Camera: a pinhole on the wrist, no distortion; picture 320 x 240 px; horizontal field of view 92.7 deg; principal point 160.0 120.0 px. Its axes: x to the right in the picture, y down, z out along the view. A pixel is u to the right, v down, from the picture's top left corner.
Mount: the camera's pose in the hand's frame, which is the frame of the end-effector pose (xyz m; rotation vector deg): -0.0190 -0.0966 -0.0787 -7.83 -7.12 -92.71
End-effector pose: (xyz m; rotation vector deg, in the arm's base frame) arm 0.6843 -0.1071 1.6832 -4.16 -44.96 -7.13
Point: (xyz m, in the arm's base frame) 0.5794 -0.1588 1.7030
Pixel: 158 84
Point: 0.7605 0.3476 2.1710
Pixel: 13 225
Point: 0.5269 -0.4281 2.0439
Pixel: 287 205
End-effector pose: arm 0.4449 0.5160 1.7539 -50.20 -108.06 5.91
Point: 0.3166 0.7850 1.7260
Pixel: 64 206
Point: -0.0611 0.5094 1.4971
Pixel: 202 103
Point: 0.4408 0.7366 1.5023
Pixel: 13 94
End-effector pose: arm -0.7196 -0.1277 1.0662 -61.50 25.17 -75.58
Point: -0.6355 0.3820 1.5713
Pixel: 288 43
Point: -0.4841 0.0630 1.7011
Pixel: 268 148
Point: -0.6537 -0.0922 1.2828
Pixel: 215 164
